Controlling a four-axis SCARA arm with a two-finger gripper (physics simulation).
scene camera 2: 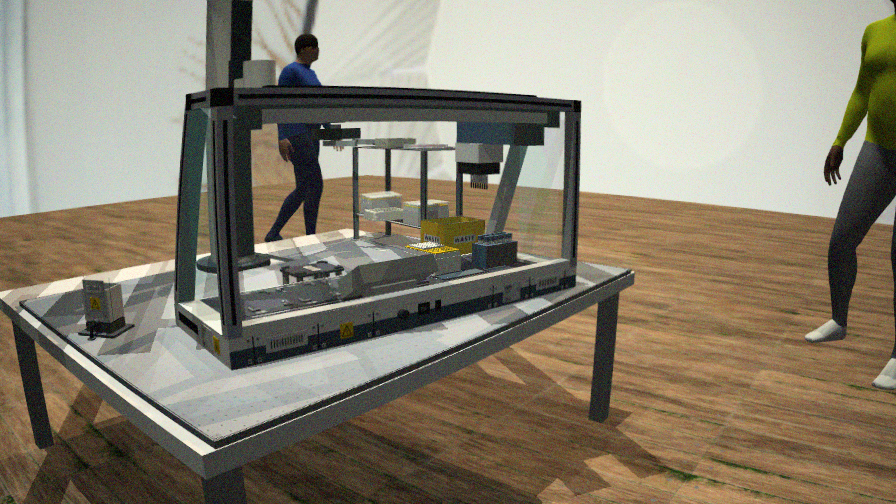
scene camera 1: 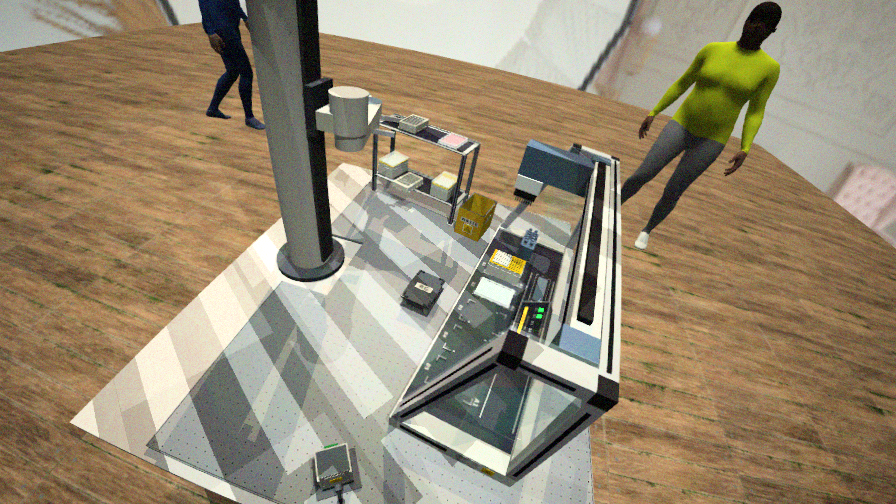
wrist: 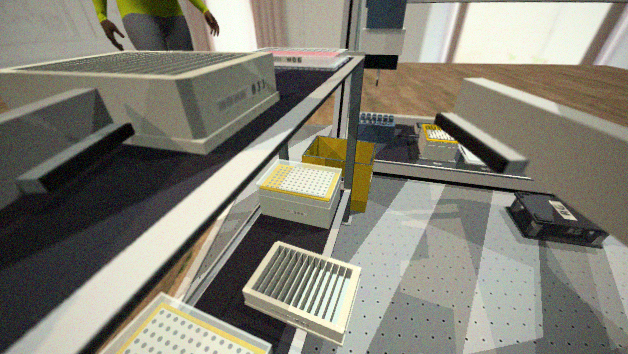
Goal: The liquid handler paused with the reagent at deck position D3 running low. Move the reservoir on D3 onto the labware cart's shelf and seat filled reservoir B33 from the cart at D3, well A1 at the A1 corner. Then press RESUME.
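Places are measured from the arm's base along level axes (x down, y ahead, z right), in metres.
Pixels of known places: gripper, fingertip midpoint: (scene camera 2: 370, 142) (scene camera 1: 399, 127) (wrist: 286, 105); arm's base at its link origin: (scene camera 1: 311, 258).
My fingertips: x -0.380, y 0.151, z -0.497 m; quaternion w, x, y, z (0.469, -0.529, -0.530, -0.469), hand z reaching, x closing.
Ahead of a thing's pixels: the offset from my fingertips to its middle. "spot": to the spot under its first point.
Filled reservoir B33 @[dx +0.001, dy +0.037, dz -0.088 m] (scene camera 1: 413, 124) (scene camera 2: 394, 142) (wrist: 227, 102), beige with a slotted top, sits upright on the top shelf of the labware cart @[spot: dx +0.137, dy +0.307, dz +0.069 m] (scene camera 1: 460, 181) (wrist: 352, 130). My gripper (scene camera 2: 339, 132) (wrist: 286, 105) is open and empty at about the height of that shelf. In the wrist view its left finger overlaps B33's near side; its right finger is out over the table. Contact cannot be told. Inside the liquid handler @[spot: dx -0.134, dy +0.716, dz +0.734 m] (scene camera 1: 612, 263) (scene camera 2: 401, 100), a white-topped labware @[dx +0.309, dy +0.548, dz +0.468 m] (scene camera 1: 494, 292) sits on the deck; its label is unreadable. A panel @[spot: dx +0.245, dy +0.673, dz +0.593 m] (scene camera 1: 533, 317) shows green and yellow marks; RESUME is not legible.
Pink-topped plate W06 @[dx +0.010, dy +0.233, dz -0.029 m] (scene camera 1: 453, 139) (wrist: 305, 60) is farther along the top shelf. Tip boxes @[dx +0.209, dy +0.233, dz -0.029 m] (wrist: 300, 192) and a slotted reservoir @[dx +0.251, dy +0.063, dz -0.007 m] (wrist: 302, 290) stand below. The yellow waste bin @[dx +0.299, dy +0.407, dz +0.049 m] (scene camera 1: 476, 218) (scene camera 2: 463, 235), dark RG block @[dx +0.339, dy +0.305, dz +0.534 m] (scene camera 1: 423, 291) (wrist: 545, 215) and handler head @[dx +0.015, dy +0.573, dz +0.144 m] (scene camera 1: 528, 188) are nearby.
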